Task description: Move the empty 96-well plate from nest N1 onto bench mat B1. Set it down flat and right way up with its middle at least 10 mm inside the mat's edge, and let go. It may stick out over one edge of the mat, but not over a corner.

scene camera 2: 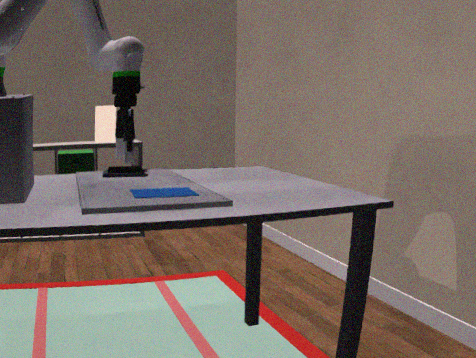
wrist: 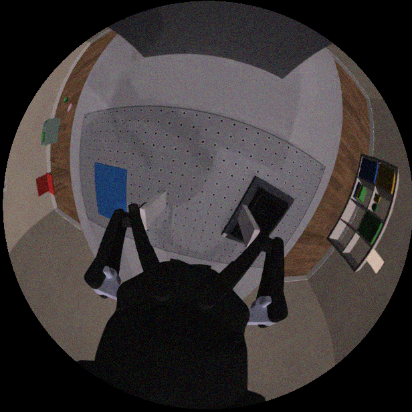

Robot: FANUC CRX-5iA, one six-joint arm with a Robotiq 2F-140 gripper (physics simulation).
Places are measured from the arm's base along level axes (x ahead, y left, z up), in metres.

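Pixels of known places: gripper, fingertip midpoint: (scene camera 2: 124,160).
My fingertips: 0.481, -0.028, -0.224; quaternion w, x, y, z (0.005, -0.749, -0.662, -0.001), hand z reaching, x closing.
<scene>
Behind a point stands the place of what it marks, as x, y, z.
The dark 96-well plate (wrist: 270,207) sits in the black nest N1 (scene camera 2: 109,174) {0.457, 0.064, -0.278} (wrist: 273,188); in the scene view I cannot tell the plate apart from the nest. The blue bench mat B1 (scene camera 2: 164,192) {0.500, -0.305, -0.286} (wrist: 111,189) lies flat, nearer the scene camera than the nest, and at the left in the wrist view. My gripper (scene camera 2: 125,157) {0.481, -0.028, -0.224} (wrist: 202,205) is open and empty, pointing down. In the wrist view its right fingertip overlaps the nest and the left one is beside the mat. In the scene view the fingertips appear close above the nest; the exact gap is unclear.
Nest and mat are on a grey perforated board (scene camera 2: 102,195) {0.333, -0.260, -0.288} (wrist: 200,165) on the bench (scene camera 2: 300,192) {0.881, -0.421, -0.301} (wrist: 215,75). A tall grey block (scene camera 2: 16,150) {0.095, -0.203, -0.158} (wrist: 215,35) stands on the bench, left in the scene view. Beyond the bench is a rack with coloured bins.
</scene>
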